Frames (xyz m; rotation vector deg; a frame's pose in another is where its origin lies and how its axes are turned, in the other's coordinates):
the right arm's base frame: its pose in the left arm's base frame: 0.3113 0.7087 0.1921 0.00 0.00 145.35
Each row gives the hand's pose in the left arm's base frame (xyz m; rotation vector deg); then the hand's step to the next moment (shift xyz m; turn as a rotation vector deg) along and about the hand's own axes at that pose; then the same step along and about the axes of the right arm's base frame.
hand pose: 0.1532 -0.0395 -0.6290 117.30 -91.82 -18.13
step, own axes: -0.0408 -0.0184 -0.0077 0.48 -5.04 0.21
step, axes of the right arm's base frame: 0.0185 -0.0406 -0.0085 -3.29 -2.68 -2.78
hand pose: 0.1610 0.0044 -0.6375 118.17 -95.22 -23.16
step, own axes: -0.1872 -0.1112 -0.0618 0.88 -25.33 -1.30
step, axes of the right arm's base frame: 0.0530 -0.2195 -0.0158 -16.12 -15.48 -12.03
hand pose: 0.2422 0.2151 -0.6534 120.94 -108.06 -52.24
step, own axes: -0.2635 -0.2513 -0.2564 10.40 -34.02 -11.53
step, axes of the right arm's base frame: -0.1552 -0.3838 0.1641 -32.54 -14.53 -11.35
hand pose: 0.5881 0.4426 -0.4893 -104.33 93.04 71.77
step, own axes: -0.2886 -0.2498 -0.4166 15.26 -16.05 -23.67
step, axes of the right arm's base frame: -0.3844 -0.1499 0.3861 -31.46 6.51 -4.28
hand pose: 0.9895 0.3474 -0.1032 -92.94 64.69 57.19
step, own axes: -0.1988 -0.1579 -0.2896 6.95 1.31 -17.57
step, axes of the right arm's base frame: -0.2246 0.0880 0.3002 -12.79 13.83 -1.97
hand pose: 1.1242 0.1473 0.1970 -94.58 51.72 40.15
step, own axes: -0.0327 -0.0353 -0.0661 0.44 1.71 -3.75
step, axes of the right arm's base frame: -0.0398 0.0362 0.0616 -1.26 3.94 -0.31
